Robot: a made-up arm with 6 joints. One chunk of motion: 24 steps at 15 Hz.
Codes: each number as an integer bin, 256 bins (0 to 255) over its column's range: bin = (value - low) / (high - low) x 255, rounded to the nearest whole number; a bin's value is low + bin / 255 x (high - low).
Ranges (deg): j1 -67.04..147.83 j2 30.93..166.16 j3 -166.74..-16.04 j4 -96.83..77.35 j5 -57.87..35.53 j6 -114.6..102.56
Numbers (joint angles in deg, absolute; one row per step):
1: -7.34 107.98 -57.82 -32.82 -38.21 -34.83
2: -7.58 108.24 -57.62 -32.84 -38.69 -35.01
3: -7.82 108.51 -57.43 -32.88 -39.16 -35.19
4: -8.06 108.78 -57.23 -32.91 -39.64 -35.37
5: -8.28 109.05 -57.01 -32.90 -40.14 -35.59
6: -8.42 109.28 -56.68 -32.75 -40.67 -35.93
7: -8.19 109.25 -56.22 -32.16 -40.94 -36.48
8: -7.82 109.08 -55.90 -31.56 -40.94 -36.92
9: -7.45 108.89 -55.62 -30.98 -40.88 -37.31
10: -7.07 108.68 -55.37 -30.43 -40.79 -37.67
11: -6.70 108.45 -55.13 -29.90 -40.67 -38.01
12: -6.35 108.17 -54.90 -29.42 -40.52 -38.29
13: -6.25 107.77 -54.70 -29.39 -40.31 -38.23
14: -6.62 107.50 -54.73 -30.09 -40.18 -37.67
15: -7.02 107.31 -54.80 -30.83 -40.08 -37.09
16: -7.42 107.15 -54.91 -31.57 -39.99 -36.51
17: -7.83 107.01 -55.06 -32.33 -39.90 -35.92
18: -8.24 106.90 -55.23 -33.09 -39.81 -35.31
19: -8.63 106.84 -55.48 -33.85 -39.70 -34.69
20: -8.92 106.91 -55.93 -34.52 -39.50 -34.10
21: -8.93 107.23 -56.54 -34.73 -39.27 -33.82
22: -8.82 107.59 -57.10 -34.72 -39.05 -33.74
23: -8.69 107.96 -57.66 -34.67 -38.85 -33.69
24: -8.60 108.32 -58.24 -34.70 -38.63 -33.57
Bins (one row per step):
1: 71 145 184 94 54 94
2: 71 146 185 94 52 93
3: 70 146 185 94 51 93
4: 70 147 185 94 50 93
5: 70 147 186 94 48 93
6: 70 148 186 94 47 92
7: 70 148 187 95 46 92
8: 70 147 188 96 46 91
9: 71 147 188 96 46 91
10: 71 147 188 97 47 90
11: 72 146 189 98 47 90
12: 72 146 189 99 47 90
13: 72 145 190 99 48 90
14: 72 144 190 98 48 90
15: 71 144 189 97 49 91
16: 71 144 189 96 49 92
17: 70 143 189 94 49 92
18: 70 143 189 93 49 93
19: 69 143 188 92 50 94
20: 69 143 188 91 50 95
21: 69 144 186 91 51 95
22: 69 145 186 91 51 95
23: 69 145 185 91 52 95
24: 69 146 184 91 53 95

